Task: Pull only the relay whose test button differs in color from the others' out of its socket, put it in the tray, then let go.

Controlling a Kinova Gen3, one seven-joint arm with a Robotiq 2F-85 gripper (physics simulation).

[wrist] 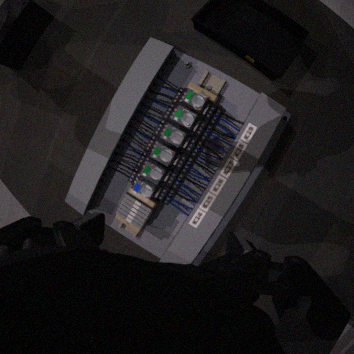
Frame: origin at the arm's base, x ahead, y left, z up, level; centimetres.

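Seen in the pictures: gripper, fingertip midpoint: (163, 237).
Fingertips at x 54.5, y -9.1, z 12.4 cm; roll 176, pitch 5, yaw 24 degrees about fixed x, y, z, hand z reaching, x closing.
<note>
A point is followed by its place in that frame.
The relay with the blue test button (144, 189) @[x 49.5, y -11.4, z -2.2 cm] sits in its socket at the lower-left end of the relay row, next to the terminal blocks. The other relays, such as the one at the far end (198, 100) @[x 49.7, y 2.1, z -2.2 cm], have green buttons and sit in their sockets. The black tray (270, 30) @[x 52.8, y 21.4, z -8.7 cm] lies at the upper right, beyond the grey enclosure. My gripper (163, 237) @[x 54.5, y -9.1, z 12.4 cm] is open, its fingers wide apart at the lower part of the view, above the near end of the enclosure, with nothing between them. The view is dark.
The grey enclosure (117, 110) @[x 39.6, y -4.3, z -4.7 cm] has raised side walls around the relay row. Dense black and blue wires run along both sides. A label strip (218, 184) @[x 57.6, y -6.0, z -4.7 cm] is on the right ledge. Grey terminal blocks (134, 211) @[x 49.4, y -15.7, z -4.3 cm] adjoin the blue-button relay. A dark block (22, 35) @[x 8.9, y 0.3, z -4.0 cm] lies at upper left.
</note>
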